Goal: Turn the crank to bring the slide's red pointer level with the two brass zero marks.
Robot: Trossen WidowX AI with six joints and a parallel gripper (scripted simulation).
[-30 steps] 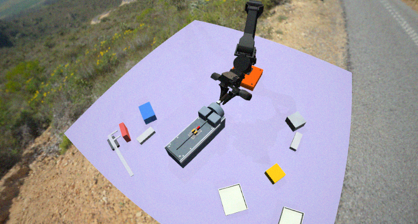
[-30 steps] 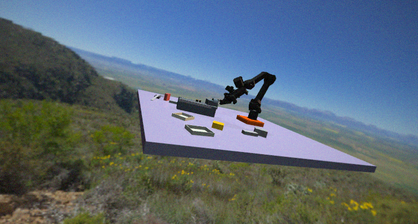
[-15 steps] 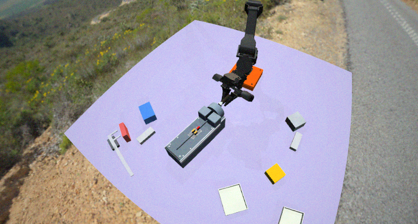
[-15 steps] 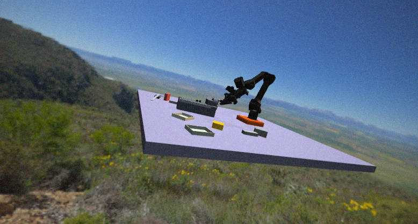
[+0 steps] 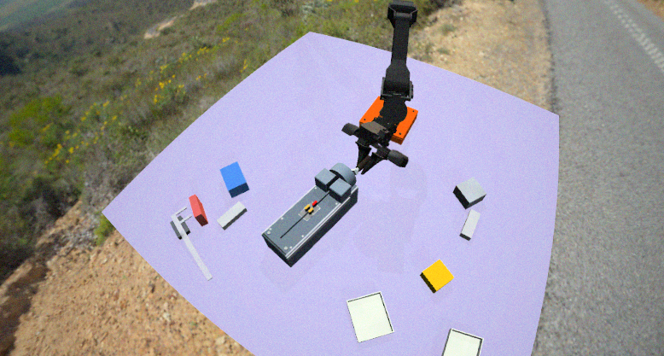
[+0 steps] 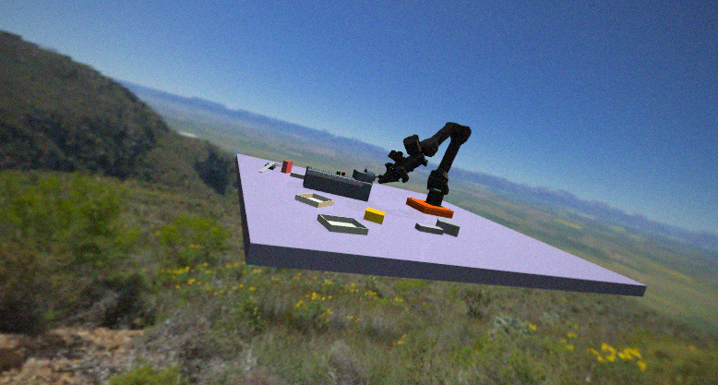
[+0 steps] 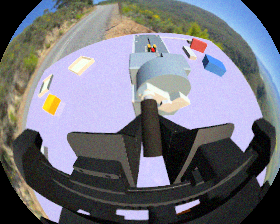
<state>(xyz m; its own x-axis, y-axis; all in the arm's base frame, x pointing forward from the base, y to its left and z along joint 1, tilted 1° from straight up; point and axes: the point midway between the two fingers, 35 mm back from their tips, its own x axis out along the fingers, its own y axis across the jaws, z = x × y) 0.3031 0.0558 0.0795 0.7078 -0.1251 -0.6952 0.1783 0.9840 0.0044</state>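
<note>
Right now my gripper tip is 140 mm short of the red pointer and 50 mm to the left of it. Round my gripper tip: yellow block 130 mm ahead, 300 mm to the left, 70 mm below; grey cube 150 mm behind, 300 mm to the left, 70 mm below; dark crank handle 20 mm behind, 20 mm above.
</note>
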